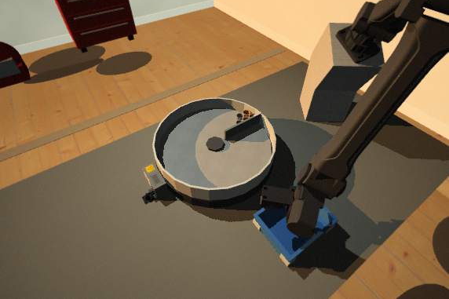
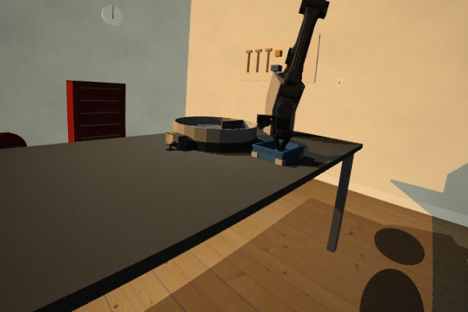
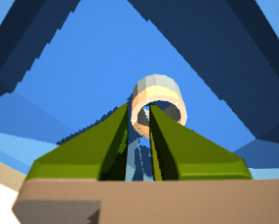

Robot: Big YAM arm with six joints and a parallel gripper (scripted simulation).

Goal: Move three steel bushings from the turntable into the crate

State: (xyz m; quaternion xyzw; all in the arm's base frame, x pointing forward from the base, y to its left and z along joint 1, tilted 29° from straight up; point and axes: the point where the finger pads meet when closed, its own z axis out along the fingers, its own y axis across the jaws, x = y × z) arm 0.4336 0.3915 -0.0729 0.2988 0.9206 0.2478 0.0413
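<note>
Right now my hand is 1 cm past the blue crate, 1 cm to the left of it and 1 cm above it. Also, from my hand: round turntable (11 cm ahead, 35 cm to the right, 2 cm above).
</note>
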